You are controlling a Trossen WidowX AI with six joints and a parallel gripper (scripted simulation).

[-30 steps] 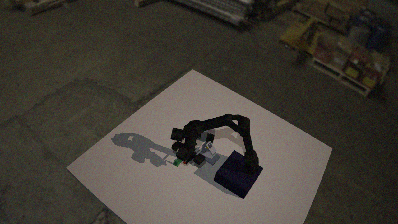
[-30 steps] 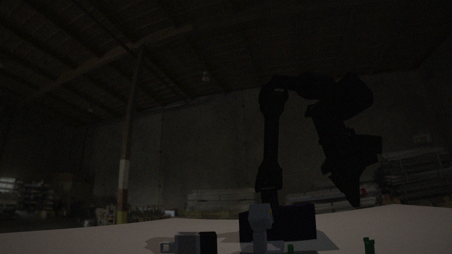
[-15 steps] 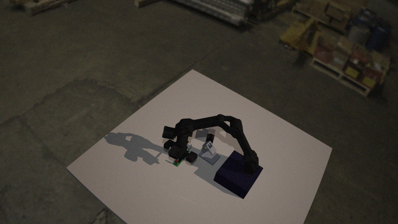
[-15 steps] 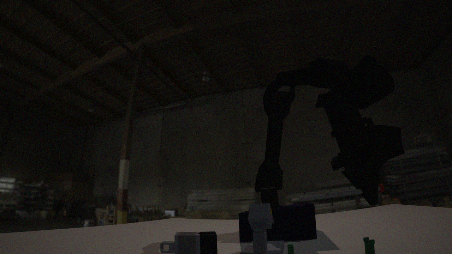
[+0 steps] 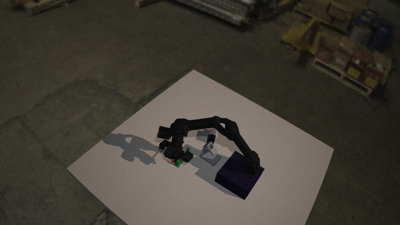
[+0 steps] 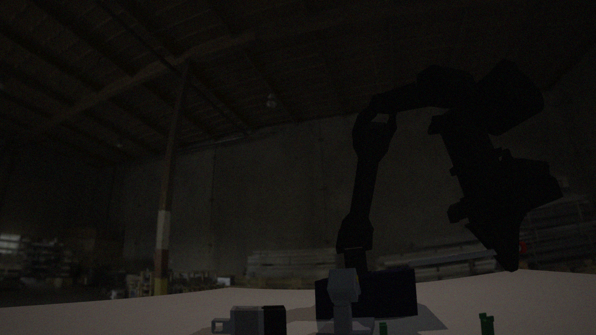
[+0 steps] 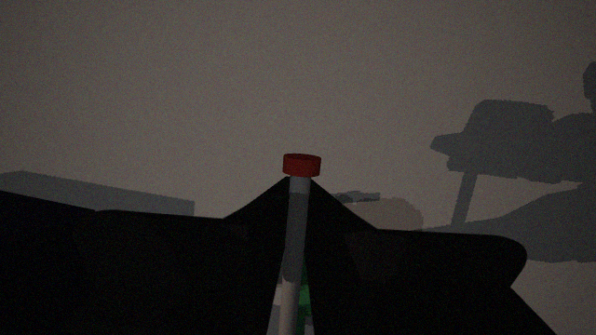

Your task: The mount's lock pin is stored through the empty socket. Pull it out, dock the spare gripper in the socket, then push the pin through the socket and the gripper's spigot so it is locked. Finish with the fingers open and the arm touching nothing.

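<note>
My gripper tip is 10 cm to the left of the green stand, 7 cm above it and 3 cm short of it. Round my gripper tip: grey mount 23 cm to the right, 5 cm behind, 4 cm below; then spare gripper 36 cm to the right, 6 cm below, 4 cm ahead.
</note>
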